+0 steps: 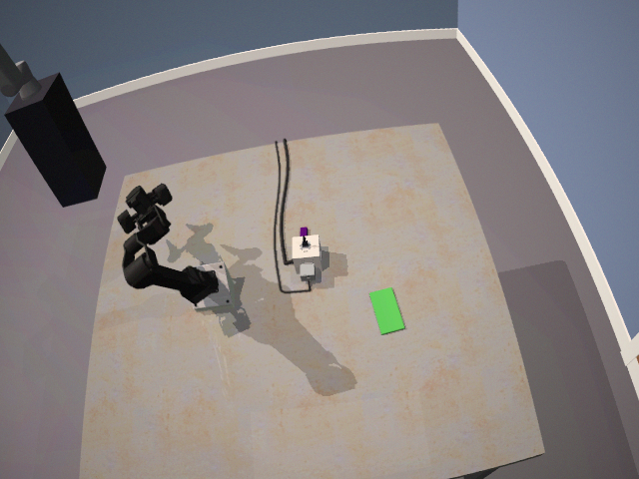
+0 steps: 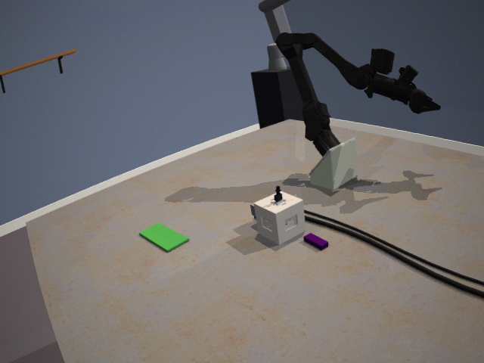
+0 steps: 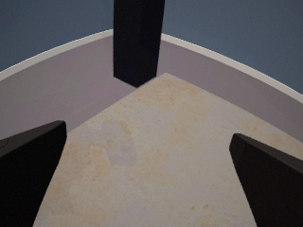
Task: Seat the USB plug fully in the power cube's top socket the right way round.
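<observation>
Right now my gripper tip is 510 mm short of the usb plug, 170 mm to the left of it and 120 mm above it. Round my gripper tip: purple block: 500 mm ahead, 210 mm below, 70 mm to the right; then socket: 510 mm ahead, 170 mm to the right, 140 mm below; then flat green pad: 710 mm ahead, 380 mm to the right, 210 mm below.
</observation>
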